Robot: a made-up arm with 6 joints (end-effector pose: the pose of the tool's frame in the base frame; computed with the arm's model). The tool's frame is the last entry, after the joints.
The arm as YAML. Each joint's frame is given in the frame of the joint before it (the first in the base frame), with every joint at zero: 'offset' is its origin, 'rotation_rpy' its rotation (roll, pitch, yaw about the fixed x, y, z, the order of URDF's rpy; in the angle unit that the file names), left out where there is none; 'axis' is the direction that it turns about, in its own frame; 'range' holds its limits. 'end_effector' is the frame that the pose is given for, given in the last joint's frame.
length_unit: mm
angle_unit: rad
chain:
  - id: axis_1
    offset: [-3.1, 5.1, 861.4]
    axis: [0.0, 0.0, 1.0]
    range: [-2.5, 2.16]
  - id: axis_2
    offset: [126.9, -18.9, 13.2]
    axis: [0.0, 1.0, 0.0]
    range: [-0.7, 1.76]
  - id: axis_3
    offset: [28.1, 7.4, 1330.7]
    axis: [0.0, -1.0, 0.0]
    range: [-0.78, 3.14]
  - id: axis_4
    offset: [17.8, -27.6, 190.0]
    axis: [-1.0, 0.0, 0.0]
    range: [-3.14, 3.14]
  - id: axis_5
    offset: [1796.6, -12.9, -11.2]
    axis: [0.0, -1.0, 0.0]
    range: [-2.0, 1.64]
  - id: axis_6
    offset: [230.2, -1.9, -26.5]
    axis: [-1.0, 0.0, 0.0]
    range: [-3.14, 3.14]
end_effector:
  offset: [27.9, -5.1, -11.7]
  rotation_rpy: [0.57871, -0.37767, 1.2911]
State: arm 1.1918 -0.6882 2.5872 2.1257 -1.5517 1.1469
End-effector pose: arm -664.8 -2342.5 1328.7 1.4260 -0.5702 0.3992
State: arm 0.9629 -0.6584 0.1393 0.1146 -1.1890 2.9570
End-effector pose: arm 465.5 538.1 3258.6 -2.9683 0.5443 -0.6453
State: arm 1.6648 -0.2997 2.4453 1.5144 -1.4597 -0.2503
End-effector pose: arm 492.8 -1934.1 2674.6 3.0538 -1.2731 -0.9521
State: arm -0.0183 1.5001 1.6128 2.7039 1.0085 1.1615
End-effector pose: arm 3412.7 10.3 1189.3 2.8314 0.0855 -0.7811
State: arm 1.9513 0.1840 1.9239 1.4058 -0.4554 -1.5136
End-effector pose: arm 215.2 -25.7 4152.4 -1.4536 -0.5833 -2.0743
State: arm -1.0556 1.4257 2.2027 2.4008 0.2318 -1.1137
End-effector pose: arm 1352.6 -2441.2 2625.2 -0.5551 0.5653 -0.2198
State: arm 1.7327 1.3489 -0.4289 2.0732 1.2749 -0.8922
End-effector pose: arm -344.1 1087.3 -763.1 1.8168 -1.1081 -2.2089
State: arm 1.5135 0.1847 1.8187 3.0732 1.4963 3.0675
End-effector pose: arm 27.9 339.8 4025.2 0.4513 -0.4794 2.9313
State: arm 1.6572 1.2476 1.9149 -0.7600 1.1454 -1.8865
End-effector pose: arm -51.0 2725.4 2744.1 -1.3134 0.3927 -0.3803
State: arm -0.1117 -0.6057 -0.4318 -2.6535 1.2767 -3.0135
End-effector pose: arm 1244.2 -276.0 2296.1 1.3804 0.5547 0.9524
